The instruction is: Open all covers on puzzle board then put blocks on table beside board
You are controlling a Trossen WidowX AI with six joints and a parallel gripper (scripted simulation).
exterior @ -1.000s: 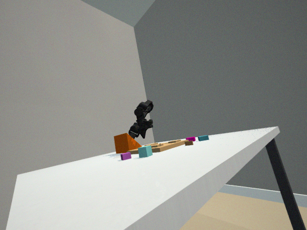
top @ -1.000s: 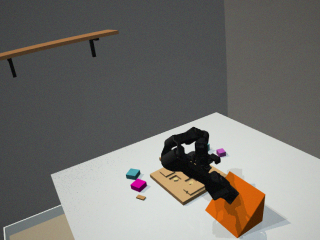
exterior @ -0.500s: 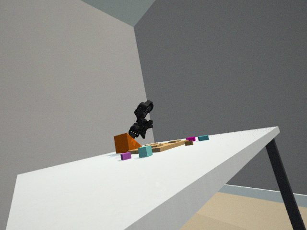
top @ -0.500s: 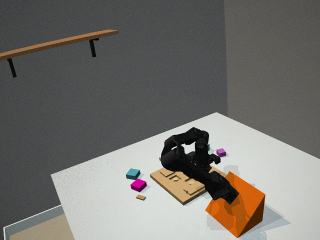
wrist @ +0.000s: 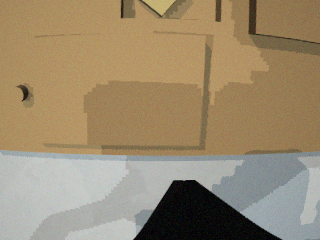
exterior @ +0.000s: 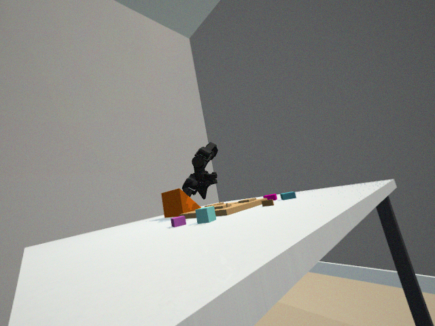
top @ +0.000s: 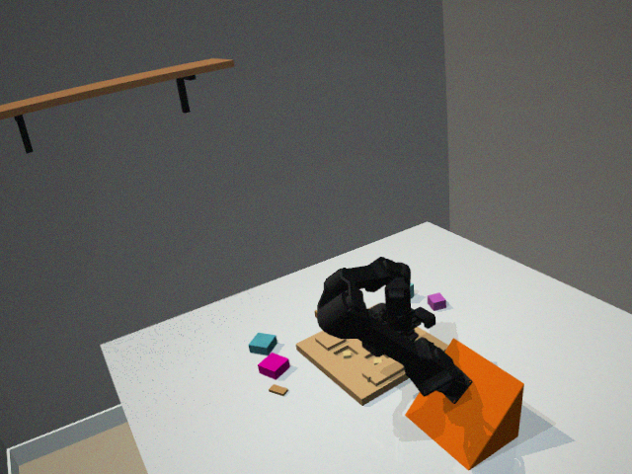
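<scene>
Right now the tan puzzle board is 13 cm ahead of my gripper tip and 5 cm below it. The rest, counted from my gripper tip: flat brown piece 28 cm to the left, 14 cm ahead, 6 cm below; then purple block 27 cm to the right, 22 cm ahead, 5 cm below; then magenta block 25 cm to the left, 22 cm ahead, 5 cm below.
</scene>
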